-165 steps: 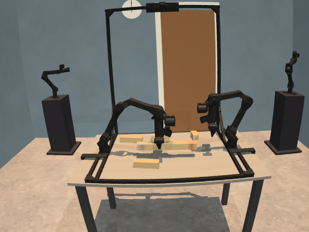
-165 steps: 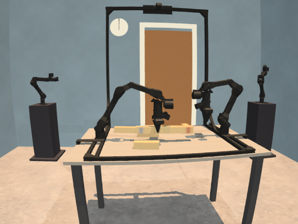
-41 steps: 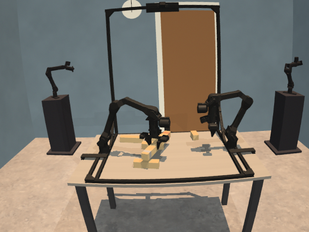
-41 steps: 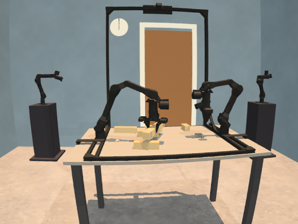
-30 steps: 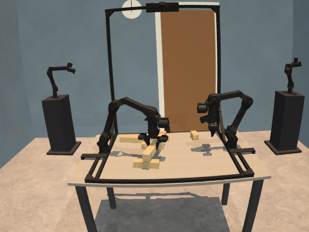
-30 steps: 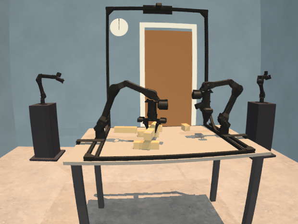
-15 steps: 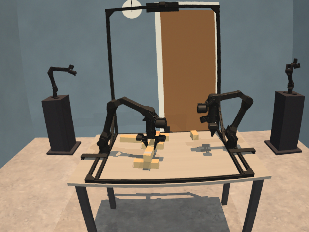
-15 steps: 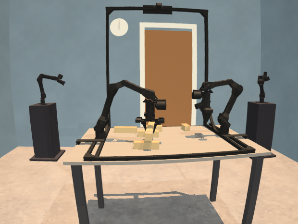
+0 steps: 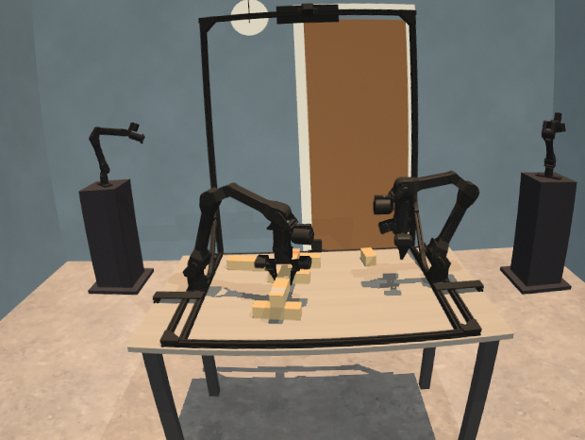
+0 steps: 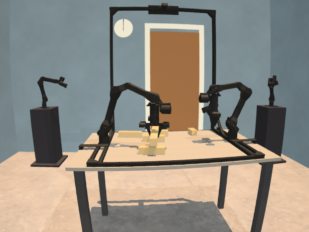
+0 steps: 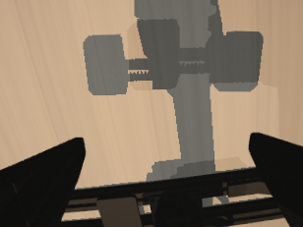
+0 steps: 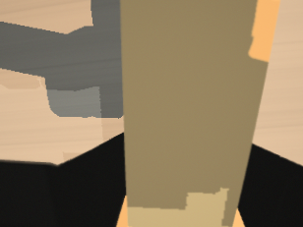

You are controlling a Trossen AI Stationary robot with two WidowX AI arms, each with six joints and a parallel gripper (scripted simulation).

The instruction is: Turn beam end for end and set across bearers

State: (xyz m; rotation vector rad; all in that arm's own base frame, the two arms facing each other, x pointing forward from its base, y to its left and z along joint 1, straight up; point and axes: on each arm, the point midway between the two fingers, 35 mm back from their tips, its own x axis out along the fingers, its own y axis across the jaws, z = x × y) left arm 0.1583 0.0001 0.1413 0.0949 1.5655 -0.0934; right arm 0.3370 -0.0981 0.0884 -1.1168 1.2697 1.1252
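My right hand is 50 mm past the beam, 10 mm to the right of it and 20 mm above it.
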